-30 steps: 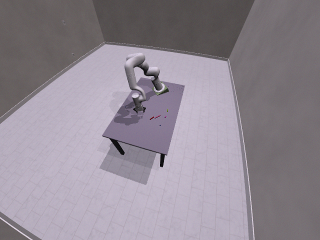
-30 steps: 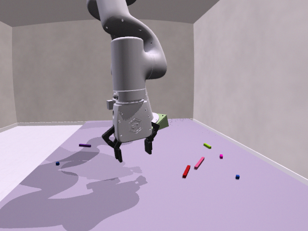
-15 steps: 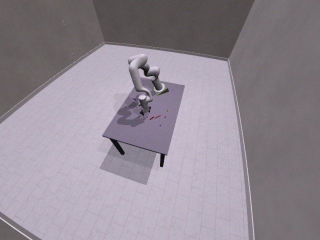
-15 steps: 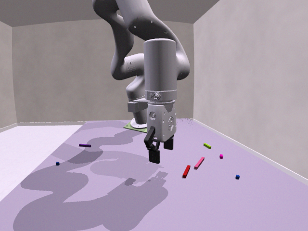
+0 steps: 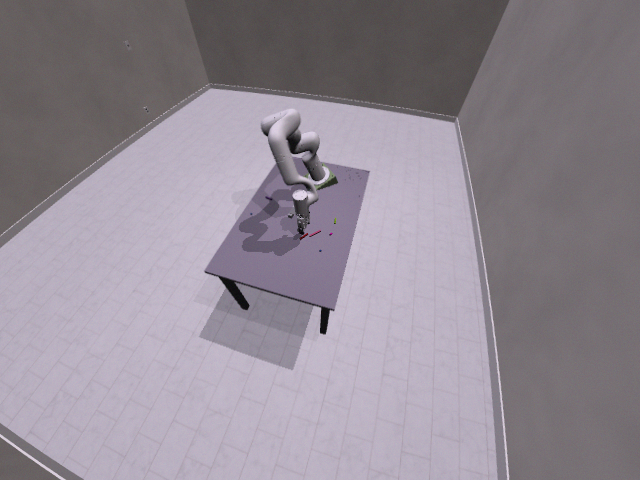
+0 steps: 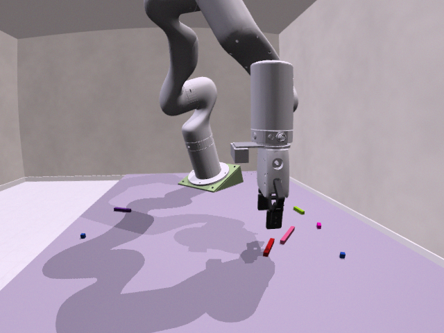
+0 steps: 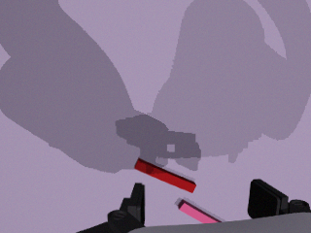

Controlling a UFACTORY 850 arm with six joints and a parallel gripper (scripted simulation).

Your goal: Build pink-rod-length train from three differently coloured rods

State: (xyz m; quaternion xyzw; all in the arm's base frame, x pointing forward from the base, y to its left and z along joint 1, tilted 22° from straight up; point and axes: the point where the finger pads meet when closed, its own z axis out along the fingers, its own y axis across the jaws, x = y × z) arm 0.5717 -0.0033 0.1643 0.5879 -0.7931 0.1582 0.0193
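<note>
The magenta rod is 180 mm to the left of my hand, 70 mm below it and 20 mm behind it. From my hand the other things lie so: pink rod: 70 mm to the left, 70 mm below, 10 mm behind; lime rod: 210 mm to the left, 140 mm behind, 70 mm below; red rod: 70 mm below, 20 mm ahead.
</note>
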